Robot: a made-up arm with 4 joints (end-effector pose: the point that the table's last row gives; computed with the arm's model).
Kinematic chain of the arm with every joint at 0, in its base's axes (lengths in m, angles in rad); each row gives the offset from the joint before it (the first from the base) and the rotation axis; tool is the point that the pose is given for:
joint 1: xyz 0 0 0.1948 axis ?
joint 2: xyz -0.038 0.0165 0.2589 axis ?
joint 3: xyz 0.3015 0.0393 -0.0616 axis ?
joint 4: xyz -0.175 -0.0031 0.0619 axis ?
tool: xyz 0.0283 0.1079 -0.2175
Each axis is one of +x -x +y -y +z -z.
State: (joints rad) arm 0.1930 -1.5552 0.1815 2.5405
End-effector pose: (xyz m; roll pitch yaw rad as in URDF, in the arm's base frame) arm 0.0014 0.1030 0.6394 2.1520 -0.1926 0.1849
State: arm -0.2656 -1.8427 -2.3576 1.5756
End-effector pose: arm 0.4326 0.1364 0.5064 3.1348 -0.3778 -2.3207
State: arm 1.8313 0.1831 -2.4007 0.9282
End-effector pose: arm -0.4502 -0.0831 0.3514 -0.9840 0.5729 0.1468
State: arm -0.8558 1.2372 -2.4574 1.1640
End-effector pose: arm 0.3368 -0.1427 0.0909 1.2113 -0.4662 2.4094
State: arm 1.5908 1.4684 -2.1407 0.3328
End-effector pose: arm -0.3456 -0.1343 0.3799 -0.3564 0.5677 1.4557
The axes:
joint 1: -y
joint 2: +x
joint 3: -y
joint 4: -x

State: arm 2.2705 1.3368 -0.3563 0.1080
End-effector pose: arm -0.3018 0.2058 0.0298 -1.4789 -0.8774 2.5820
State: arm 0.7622 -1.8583 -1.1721 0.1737
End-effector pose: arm -0.0725 -0.0063 0.3417 -1.0682 -0.4747 -1.4577
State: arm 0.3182 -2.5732 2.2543 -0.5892
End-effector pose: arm 0.3058 -0.2658 0.5508 -0.5066 0.9583 2.3291
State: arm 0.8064 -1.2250 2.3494 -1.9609
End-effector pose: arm 0.1623 -0.2346 0.3059 -0.4159 0.3468 2.3490
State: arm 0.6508 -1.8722 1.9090 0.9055
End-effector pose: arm 0.1434 -0.1044 0.7666 -3.0520 0.4376 1.6751
